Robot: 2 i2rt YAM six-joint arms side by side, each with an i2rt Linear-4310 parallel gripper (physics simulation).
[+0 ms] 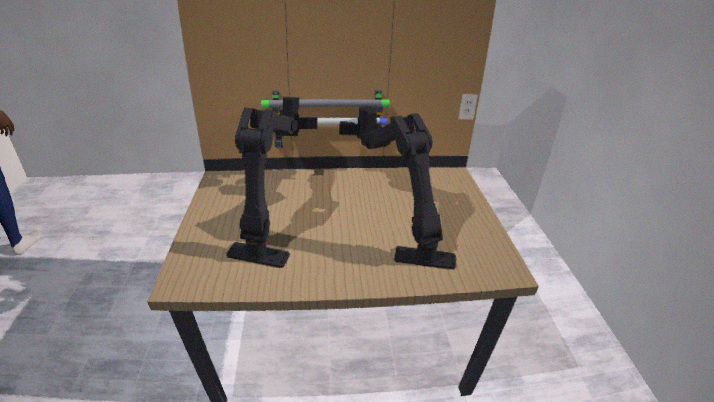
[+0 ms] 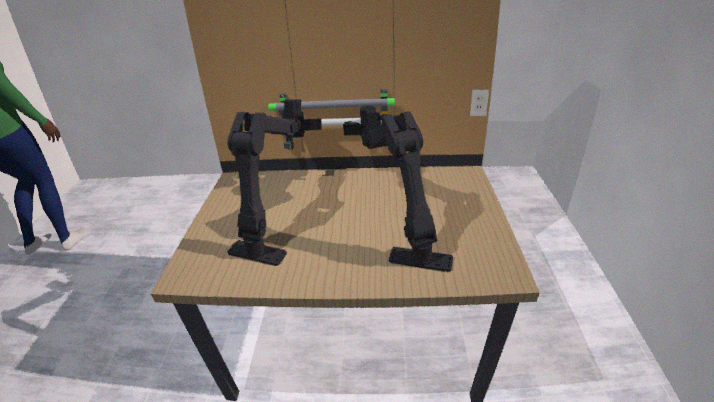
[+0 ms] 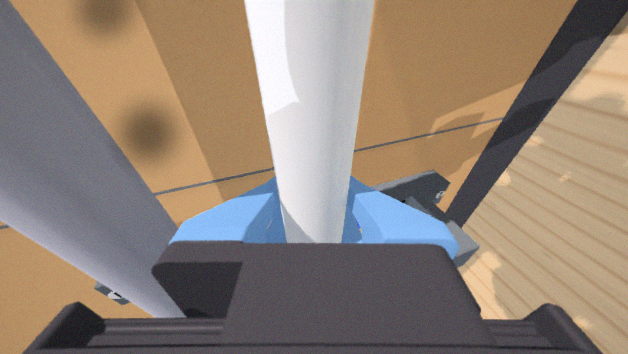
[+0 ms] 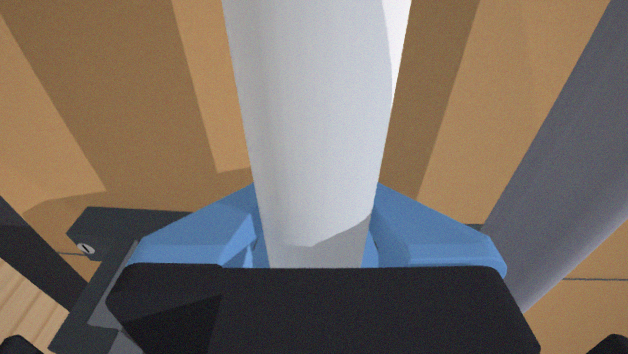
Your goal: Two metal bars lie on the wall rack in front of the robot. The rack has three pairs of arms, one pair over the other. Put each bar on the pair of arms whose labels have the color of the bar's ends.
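Places are measured from the left arm's base along level axes (x ahead, y left, z up), in metres.
Pixels of known places: left arm's base, origin of its link: (image 1: pixel 257 255) (image 2: pixel 256 253); right arm's base, origin of its link: (image 1: pixel 425 258) (image 2: pixel 420 260).
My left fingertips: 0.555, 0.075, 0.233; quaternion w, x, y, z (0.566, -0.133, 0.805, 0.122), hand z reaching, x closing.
Ahead of a thing's pixels: the offset from my left fingertips to its top centre, as dx, dy, dz. "spot": to the spot under its first point. Level surfaces: height alone.
The grey bar with green ends {+0.019, -0.151, +0.101} (image 1: pixel 330 103) (image 2: pixel 335 104) (image 3: pixel 60 150) (image 4: pixel 575 150) lies level at the top pair of rack arms, with green labels {spot: +0.093, -0.351, +0.114} (image 1: pixel 378 95) (image 2: pixel 384 94). Below it is the white bar {+0.011, -0.154, +0.026} (image 1: pixel 335 121) (image 2: pixel 340 121) (image 3: pixel 315 100) (image 4: pixel 315 100), level, with a blue end {spot: +0.062, -0.382, +0.016} (image 1: pixel 383 121). My left gripper (image 1: pixel 298 120) (image 2: pixel 299 120) (image 3: pixel 313 177) is shut on the white bar toward its left end. My right gripper (image 2: pixel 370 122) (image 4: pixel 315 175) is shut on it toward its right end. Whether the white bar touches the middle arms is hidden.
An orange label {spot: +0.093, -0.352, +0.033} (image 2: pixel 384 113) shows under the grey bar. Lower rack arms (image 1: pixel 278 142) (image 3: pixel 417 189) (image 4: pixel 125 225) stand below the white bar. The brown wall panel (image 1: pixel 340 50) is behind the rack. The wooden table {dz -0.233} (image 1: pixel 350 280) carries both arms. A person stands at the far left.
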